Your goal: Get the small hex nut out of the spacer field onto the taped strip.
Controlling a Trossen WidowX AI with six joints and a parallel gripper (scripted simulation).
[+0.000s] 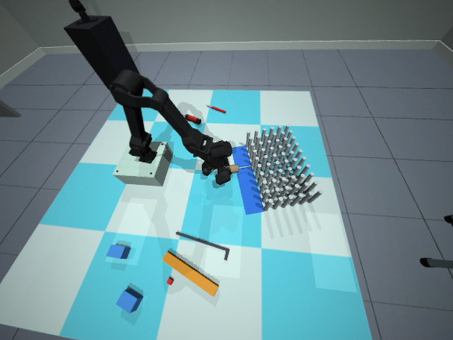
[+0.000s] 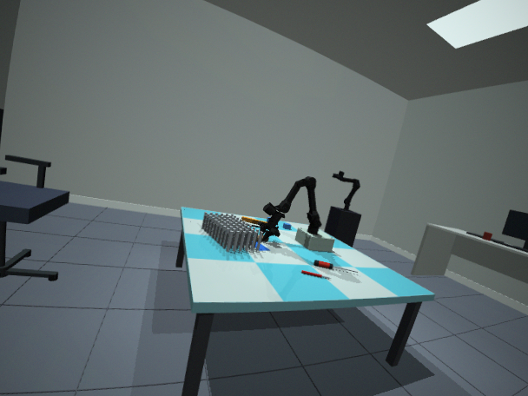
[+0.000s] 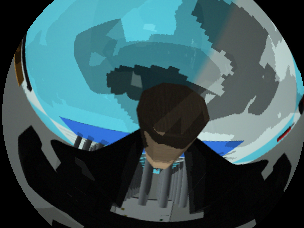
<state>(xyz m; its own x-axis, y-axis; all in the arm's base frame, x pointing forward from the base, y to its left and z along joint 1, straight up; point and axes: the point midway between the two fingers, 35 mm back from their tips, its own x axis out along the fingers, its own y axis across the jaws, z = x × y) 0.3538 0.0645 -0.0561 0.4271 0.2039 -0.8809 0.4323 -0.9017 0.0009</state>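
The blue taped strip lies 8 cm ahead of my gripper tip and 1 cm below it. From my gripper tip the other things lie so: wooden-handled tool: 9 cm ahead, 4 cm to the left; orange flat bar: 44 cm to the right, 2 cm behind, 1 cm above; small red screwdriver: 42 cm to the left, 24 cm behind.
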